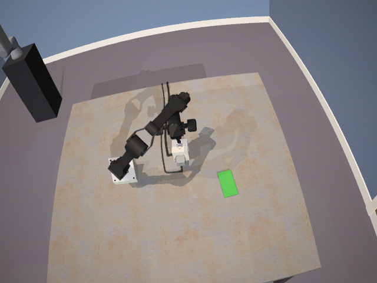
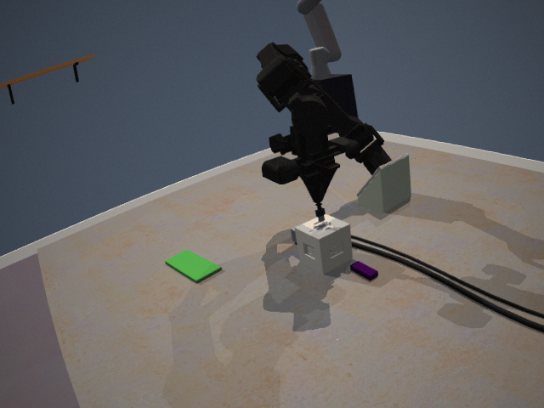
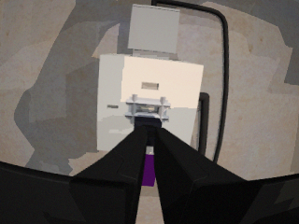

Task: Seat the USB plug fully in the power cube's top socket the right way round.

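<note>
My gripper tip is now 2 cm above the usb plug. Round my gripper tip: purple block (12 cm below, 10 cm to the left, 1 cm behind); then socket (6 cm below); then flat green pad (21 cm to the right, 20 cm ahead, 12 cm below).
</note>
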